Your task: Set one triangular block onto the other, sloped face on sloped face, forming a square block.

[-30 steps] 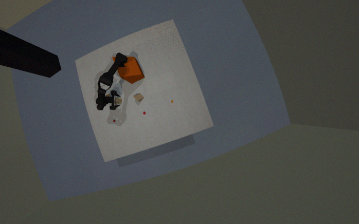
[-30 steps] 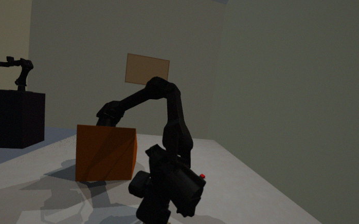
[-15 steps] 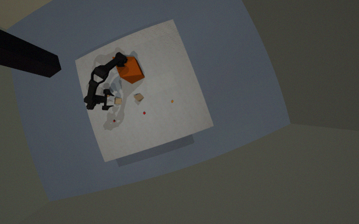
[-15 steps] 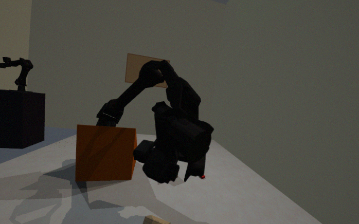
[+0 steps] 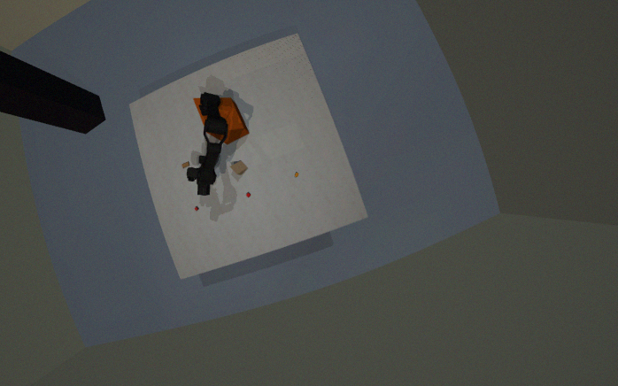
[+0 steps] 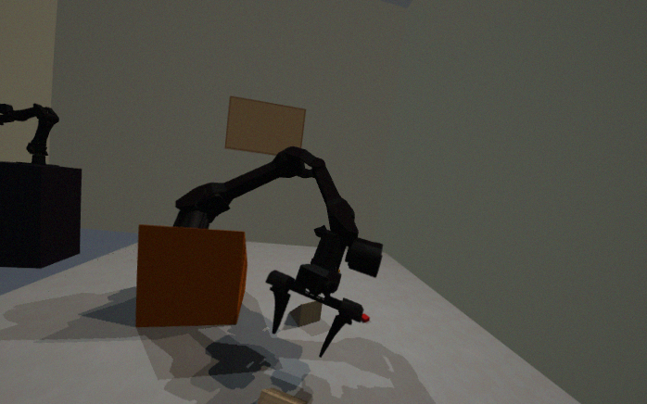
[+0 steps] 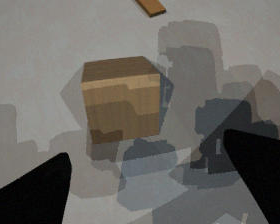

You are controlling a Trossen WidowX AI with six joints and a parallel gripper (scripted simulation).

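Now: the tan triangular block 6 cm below my gripper tip, 5 cm to the right of it and 2 cm behind it. From my gripper tip the other things lie so: orange piece: 48 cm to the left, 24 cm ahead, 8 cm below; tan piece: 14 cm to the right, 13 cm behind, 8 cm below; red cube: 22 cm ahead, 16 cm to the left, 8 cm below.
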